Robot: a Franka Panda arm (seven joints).
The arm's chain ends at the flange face. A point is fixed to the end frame.
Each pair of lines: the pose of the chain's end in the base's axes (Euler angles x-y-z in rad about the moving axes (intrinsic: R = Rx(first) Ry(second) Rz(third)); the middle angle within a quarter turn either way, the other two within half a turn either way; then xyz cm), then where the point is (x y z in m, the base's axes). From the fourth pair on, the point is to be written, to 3 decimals.
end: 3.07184 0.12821 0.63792 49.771 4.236 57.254
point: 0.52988 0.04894 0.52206
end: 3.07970 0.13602 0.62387 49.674 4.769 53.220
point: 0.52915 0.05504 0.48199
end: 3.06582 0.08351 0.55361 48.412 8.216 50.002
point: 0.51309 0.09043 0.44788
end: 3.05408 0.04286 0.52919 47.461 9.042 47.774
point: 0.501 0.099 0.424
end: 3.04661 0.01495 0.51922 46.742 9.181 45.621
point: 0.492 0.100 0.402
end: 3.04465 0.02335 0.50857 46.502 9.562 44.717
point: 0.490 0.104 0.393
